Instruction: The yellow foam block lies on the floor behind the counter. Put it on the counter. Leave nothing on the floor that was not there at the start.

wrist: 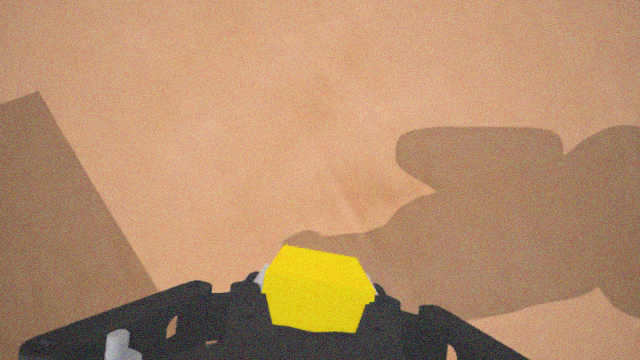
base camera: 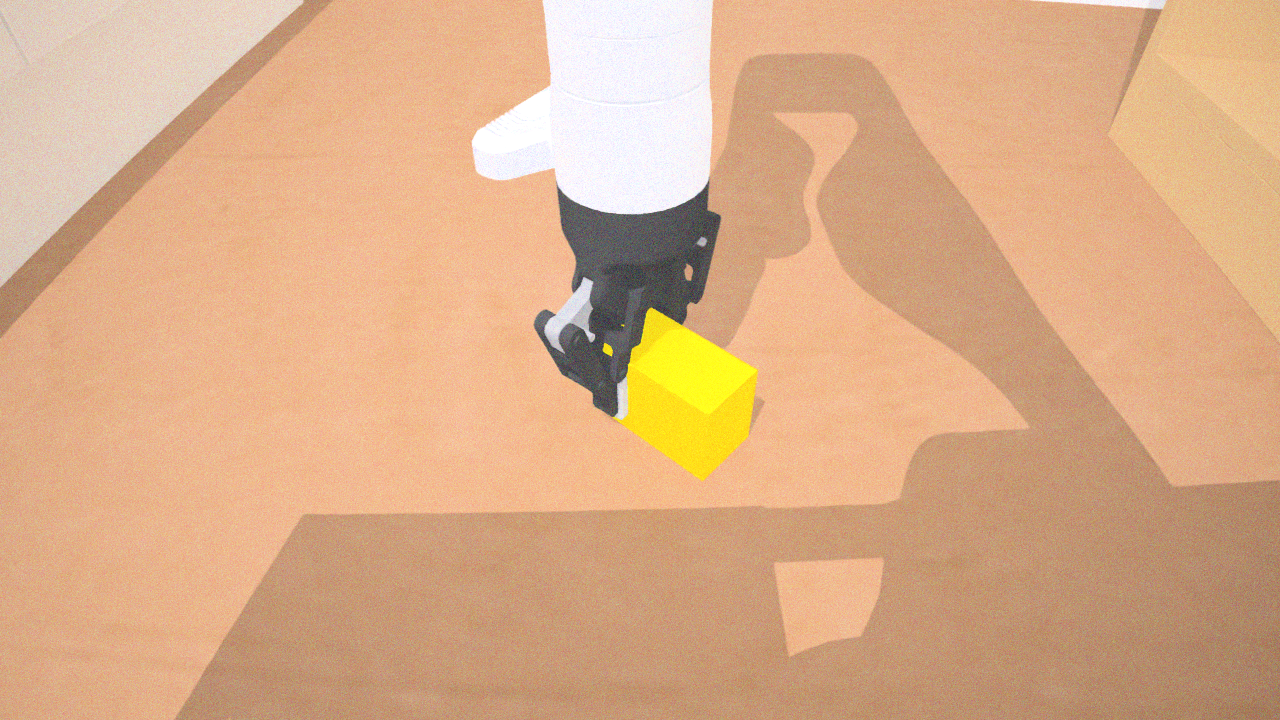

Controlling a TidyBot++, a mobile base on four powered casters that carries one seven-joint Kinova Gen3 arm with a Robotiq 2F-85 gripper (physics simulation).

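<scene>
I can see a tan shelf unit, a counter and a yellow foam block in the pictures. My gripper is visible there too, and the wrist view also shows it.
</scene>
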